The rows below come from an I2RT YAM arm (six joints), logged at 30 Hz.
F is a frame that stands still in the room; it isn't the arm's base.
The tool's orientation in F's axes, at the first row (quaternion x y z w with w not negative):
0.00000 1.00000 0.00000 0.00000
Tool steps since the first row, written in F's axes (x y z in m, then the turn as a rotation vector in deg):
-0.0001 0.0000 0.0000 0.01 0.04 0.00
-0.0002 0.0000 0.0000 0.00 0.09 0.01
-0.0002 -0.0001 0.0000 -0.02 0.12 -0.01
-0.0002 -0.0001 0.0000 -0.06 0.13 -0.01
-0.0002 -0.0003 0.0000 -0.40 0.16 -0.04
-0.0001 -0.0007 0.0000 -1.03 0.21 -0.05
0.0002 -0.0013 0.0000 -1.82 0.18 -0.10
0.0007 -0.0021 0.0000 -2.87 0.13 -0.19
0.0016 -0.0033 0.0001 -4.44 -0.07 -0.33
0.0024 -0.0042 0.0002 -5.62 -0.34 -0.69
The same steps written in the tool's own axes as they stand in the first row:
0.0001 0.0000 0.0000 -0.01 0.04 0.00
0.0002 0.0000 0.0000 0.00 0.09 -0.01
0.0002 -0.0001 0.0000 0.02 0.12 0.01
0.0002 -0.0001 0.0000 0.06 0.13 0.01
0.0002 -0.0003 0.0000 0.40 0.16 0.04
0.0001 -0.0007 0.0000 1.03 0.21 0.05
-0.0002 -0.0013 0.0000 1.82 0.18 0.10
-0.0007 -0.0021 0.0000 2.87 0.13 0.19
-0.0016 -0.0033 -0.0001 4.44 -0.07 0.33
-0.0024 -0.0042 -0.0002 5.62 -0.34 0.69

